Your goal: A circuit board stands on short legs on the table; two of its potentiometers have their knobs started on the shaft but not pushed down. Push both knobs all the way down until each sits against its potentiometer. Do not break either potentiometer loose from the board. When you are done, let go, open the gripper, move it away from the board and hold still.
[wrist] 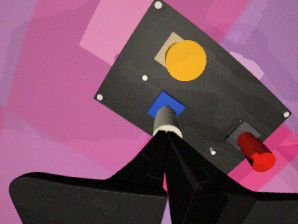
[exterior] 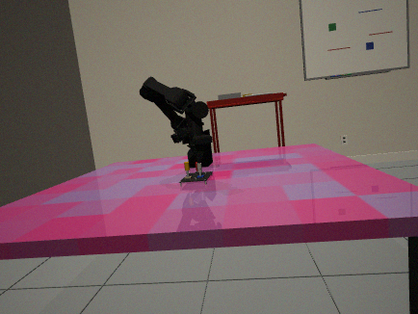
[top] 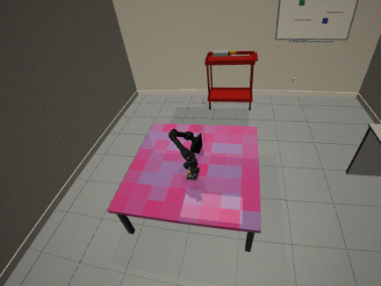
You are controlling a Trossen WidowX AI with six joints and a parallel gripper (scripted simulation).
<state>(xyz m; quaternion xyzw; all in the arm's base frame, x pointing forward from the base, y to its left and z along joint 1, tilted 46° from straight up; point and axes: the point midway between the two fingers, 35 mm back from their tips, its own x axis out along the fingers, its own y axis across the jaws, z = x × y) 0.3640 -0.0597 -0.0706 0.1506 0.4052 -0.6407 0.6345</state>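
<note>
My gripper tip is now 80 mm past the red knob, 20 mm above it and 10 mm to the left of it.
</note>
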